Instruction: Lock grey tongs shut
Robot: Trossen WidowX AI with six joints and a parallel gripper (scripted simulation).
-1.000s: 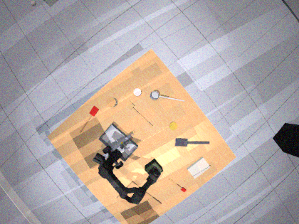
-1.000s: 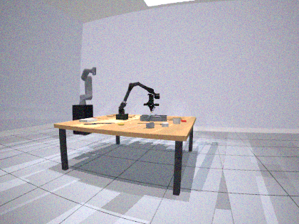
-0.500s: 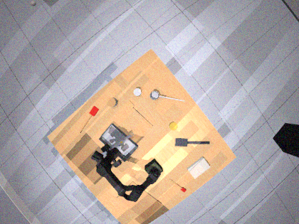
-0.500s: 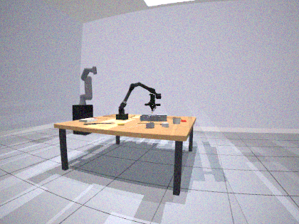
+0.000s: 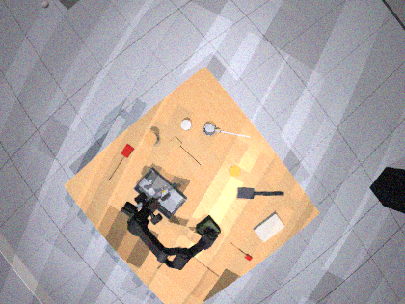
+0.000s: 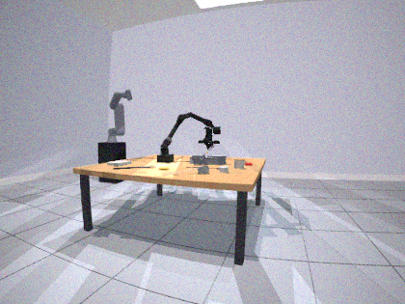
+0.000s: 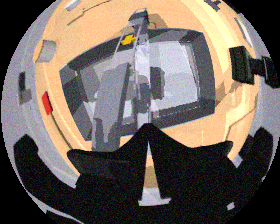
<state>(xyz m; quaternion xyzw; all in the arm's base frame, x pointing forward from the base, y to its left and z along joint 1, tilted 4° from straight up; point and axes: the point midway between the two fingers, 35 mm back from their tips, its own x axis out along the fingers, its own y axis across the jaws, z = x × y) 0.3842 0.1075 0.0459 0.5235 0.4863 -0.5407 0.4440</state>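
The grey roasting tin is 10 mm ahead of my gripper tip, 50 mm to the right of it and 70 mm below it. Round my gripper tip: white disc (200 mm ahead, 470 mm to the right, 80 mm below); then yellow disc (230 mm behind, 490 mm to the right, 90 mm below); then red-headed spatula (350 mm ahead, 10 mm to the right, 90 mm below).
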